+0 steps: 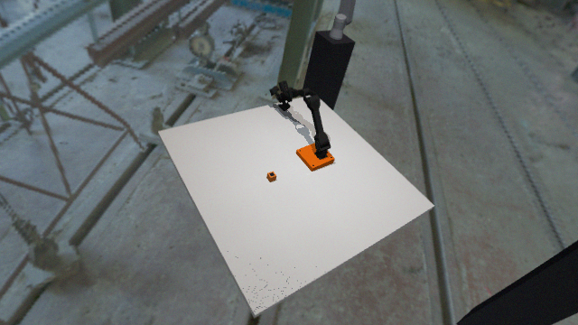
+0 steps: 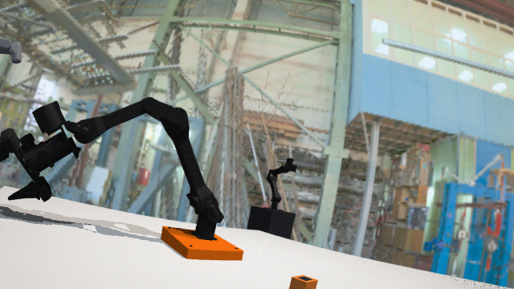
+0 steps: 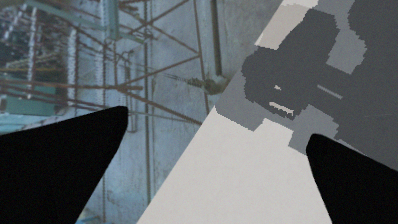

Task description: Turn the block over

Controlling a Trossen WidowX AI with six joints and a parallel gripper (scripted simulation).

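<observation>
Right now my gripper tip is 62 cm to the right of the block, 36 cm short of it and 4 cm above it.
</observation>
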